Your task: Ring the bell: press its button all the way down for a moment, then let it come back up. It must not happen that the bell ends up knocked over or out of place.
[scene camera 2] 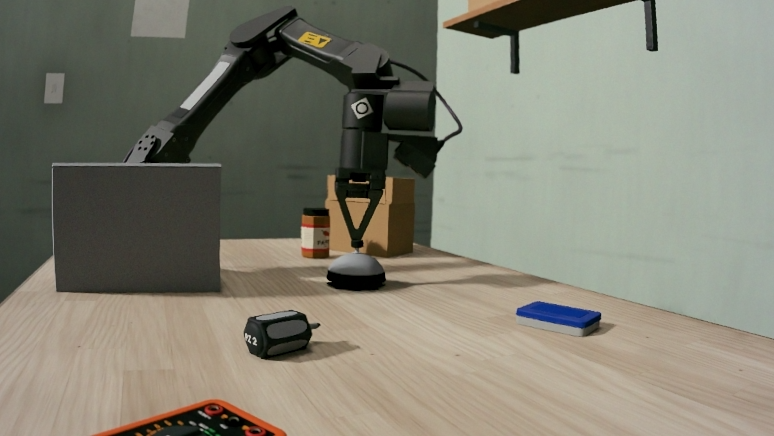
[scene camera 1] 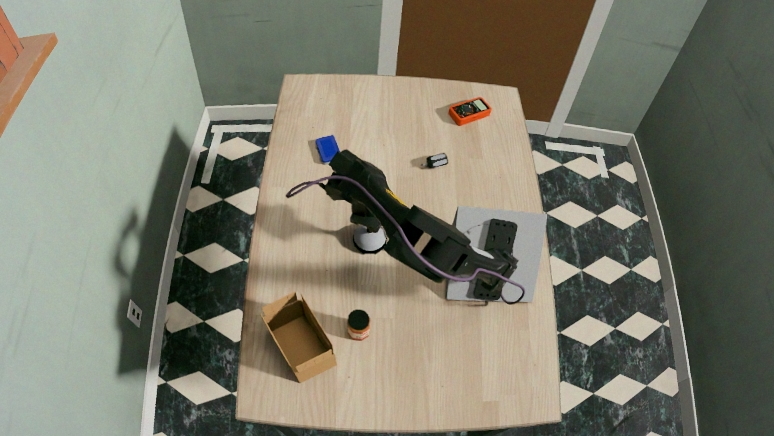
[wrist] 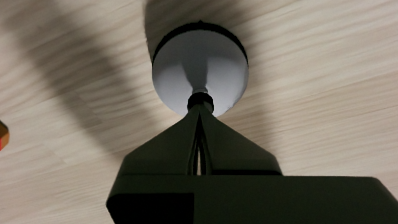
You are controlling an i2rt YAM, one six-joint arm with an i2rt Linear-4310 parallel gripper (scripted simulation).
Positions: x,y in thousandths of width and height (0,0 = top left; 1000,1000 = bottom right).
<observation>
A cardboard box shows in scene camera 2 (505,533) and in scene camera 1 (382,758); in the wrist view it is out of frame. A bell shows in scene camera 2 (461,623), in scene camera 1 (476,558) and in the wrist view (494,257).
</observation>
